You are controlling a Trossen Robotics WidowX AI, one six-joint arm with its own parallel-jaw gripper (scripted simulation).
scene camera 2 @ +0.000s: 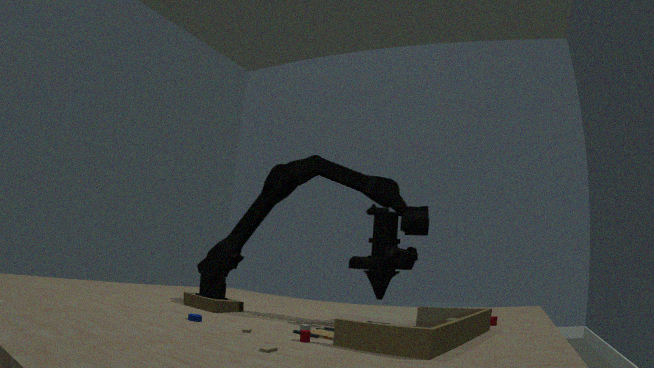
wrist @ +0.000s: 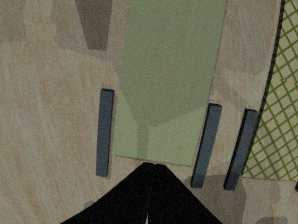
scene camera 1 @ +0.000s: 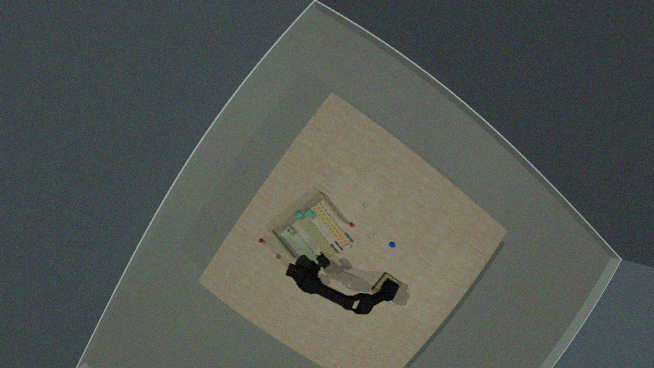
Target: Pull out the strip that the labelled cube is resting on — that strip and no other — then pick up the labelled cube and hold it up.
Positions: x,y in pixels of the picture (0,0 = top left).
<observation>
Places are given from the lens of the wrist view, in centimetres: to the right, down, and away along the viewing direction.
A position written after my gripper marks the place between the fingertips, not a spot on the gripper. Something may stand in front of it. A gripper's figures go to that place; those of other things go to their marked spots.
my gripper (wrist: 152,173): 0, 2, 9
pale green strip (wrist: 169,60): 1, -3, 14
</observation>
